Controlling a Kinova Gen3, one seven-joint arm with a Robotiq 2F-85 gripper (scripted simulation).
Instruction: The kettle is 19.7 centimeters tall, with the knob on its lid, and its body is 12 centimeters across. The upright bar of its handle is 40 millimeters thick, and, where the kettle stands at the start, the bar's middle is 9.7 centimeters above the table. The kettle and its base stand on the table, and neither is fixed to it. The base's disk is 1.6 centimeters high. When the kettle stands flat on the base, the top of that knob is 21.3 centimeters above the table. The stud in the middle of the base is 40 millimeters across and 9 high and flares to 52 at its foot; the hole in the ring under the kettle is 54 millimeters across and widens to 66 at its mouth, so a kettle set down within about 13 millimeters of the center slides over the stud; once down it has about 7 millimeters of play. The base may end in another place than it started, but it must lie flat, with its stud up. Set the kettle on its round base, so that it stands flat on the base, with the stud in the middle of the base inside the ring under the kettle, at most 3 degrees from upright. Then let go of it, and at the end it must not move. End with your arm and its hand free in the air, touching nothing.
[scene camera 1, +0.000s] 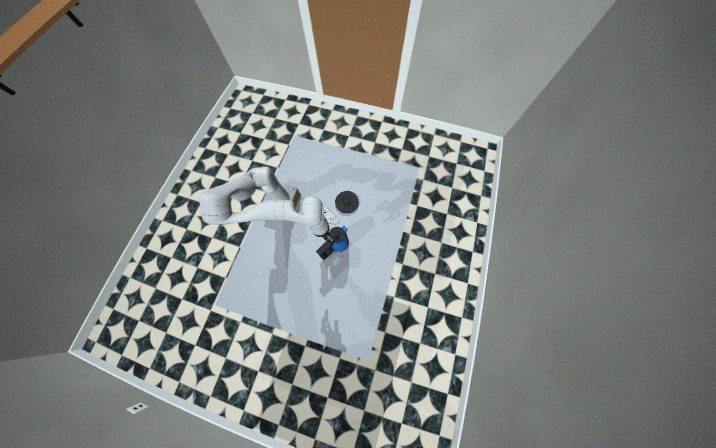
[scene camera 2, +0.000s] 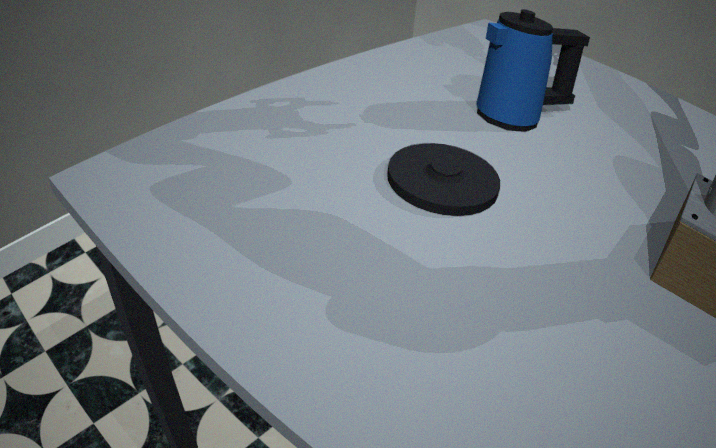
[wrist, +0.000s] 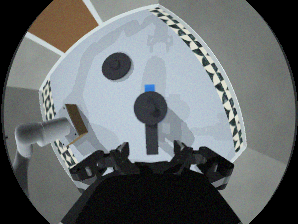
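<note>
My gripper (wrist: 151, 147) is visible. Also present are a blue kettle (scene camera 2: 513, 86), which appears in the wrist view as well, the kettle (wrist: 144, 106), and a round black base (scene camera 2: 459, 183).
</note>
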